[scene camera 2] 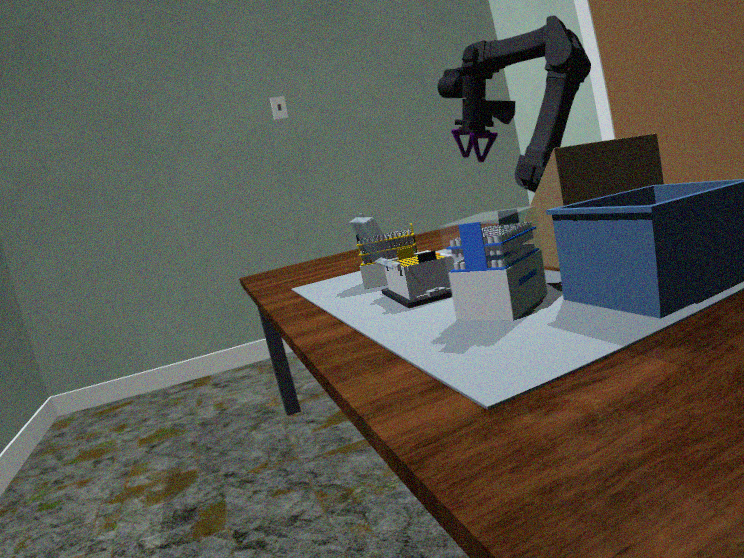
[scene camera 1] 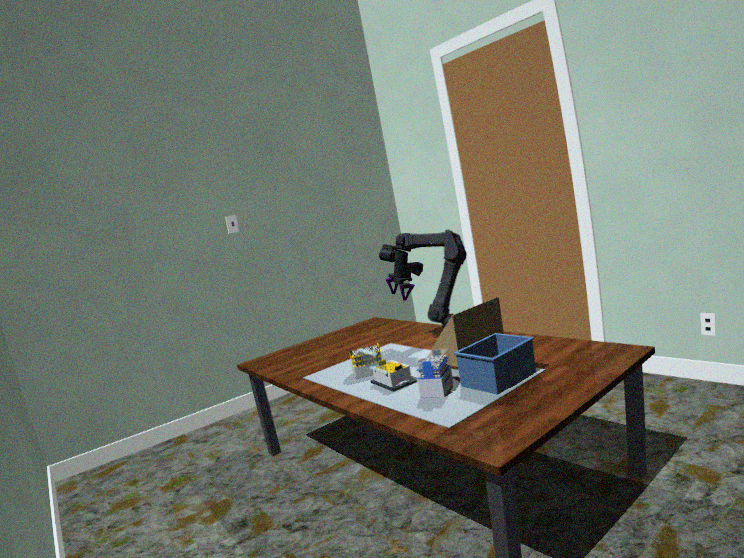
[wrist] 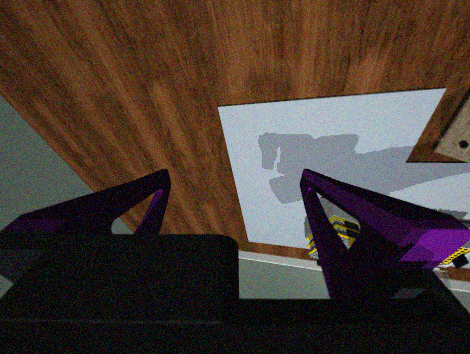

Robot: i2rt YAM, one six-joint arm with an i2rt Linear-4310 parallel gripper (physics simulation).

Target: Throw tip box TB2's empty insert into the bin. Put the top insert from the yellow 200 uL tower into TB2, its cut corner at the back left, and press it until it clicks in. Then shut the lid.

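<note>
My gripper (scene camera 1: 400, 295) (scene camera 2: 474, 158) (wrist: 235, 176) is open and empty, pointing down high above the far part of the table. The yellow tower (scene camera 1: 365, 358) (scene camera 2: 387, 246) (wrist: 332, 237), with stacked yellow inserts on a pale base, stands at the mat's left; in the wrist view it shows partly behind a finger. A pale tip box (scene camera 1: 391, 377) (scene camera 2: 418, 279) on a dark base stands next to it, its yellow insert (scene camera 2: 408, 261) (wrist: 456, 256) uncovered with a black piece on top. No TB2 label is readable. The blue bin (scene camera 1: 477, 370) (scene camera 2: 606, 258) stands at the right.
A tower with blue inserts (scene camera 1: 433, 384) (scene camera 2: 483, 294) stands between the tip box and the bin. An upright brown board (scene camera 1: 477, 327) (scene camera 2: 609, 171) rises behind the bin. A pale mat (scene camera 1: 450, 414) (scene camera 2: 480, 366) (wrist: 245, 150) lies on the wooden table (scene camera 1: 510, 444) (scene camera 2: 600, 420) (wrist: 150, 100).
</note>
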